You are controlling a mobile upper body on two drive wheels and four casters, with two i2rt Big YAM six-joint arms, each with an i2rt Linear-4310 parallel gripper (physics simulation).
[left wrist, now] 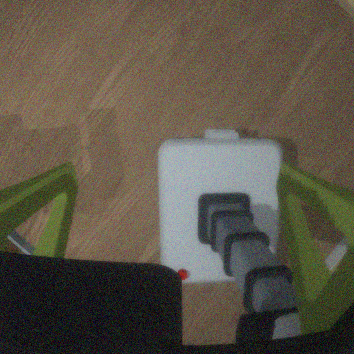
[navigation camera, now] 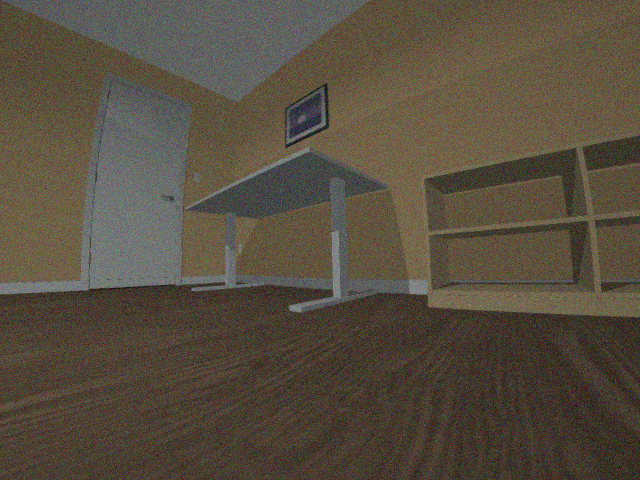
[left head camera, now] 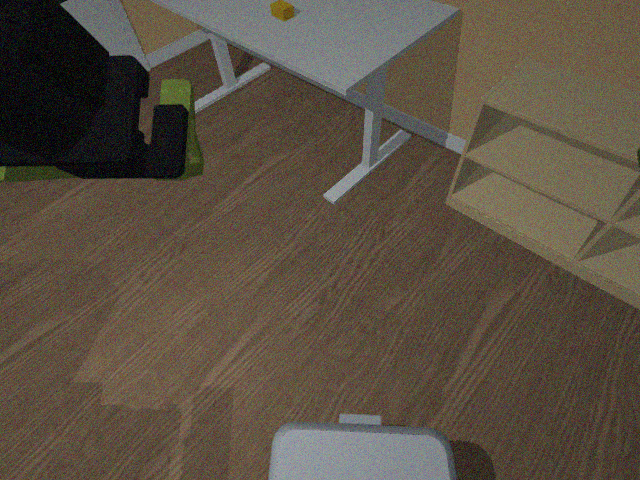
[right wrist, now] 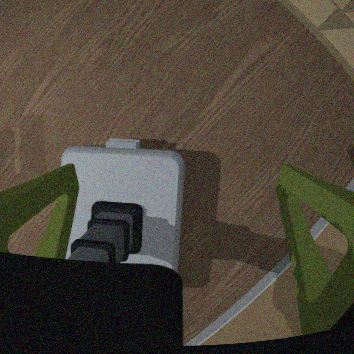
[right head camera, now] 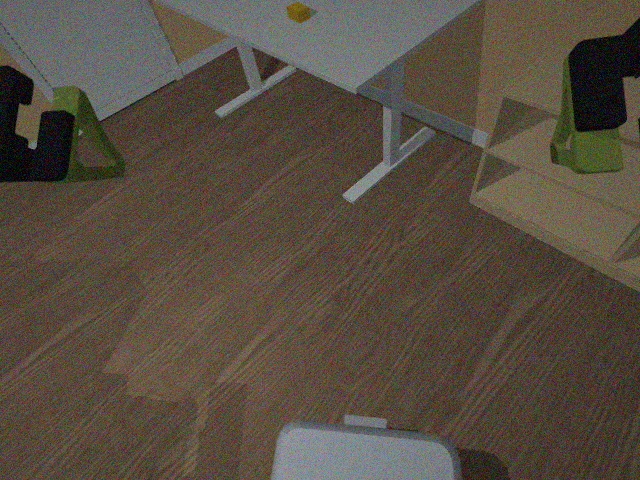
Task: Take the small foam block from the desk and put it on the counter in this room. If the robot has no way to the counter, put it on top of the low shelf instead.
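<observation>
The small foam block is yellow and lies on the white desk, near the top edge of both head views. The low shelf is pale wood with open compartments and stands at the right, beside the desk. My left gripper is open and empty, over the robot's own base in its wrist view. My right gripper is open and empty too. Both are well apart from the block. A counter does not show in these views.
A closed white door stands at the left, beyond the desk. The desk's foot reaches out over the wooden floor. A framed picture hangs on the wall above the desk.
</observation>
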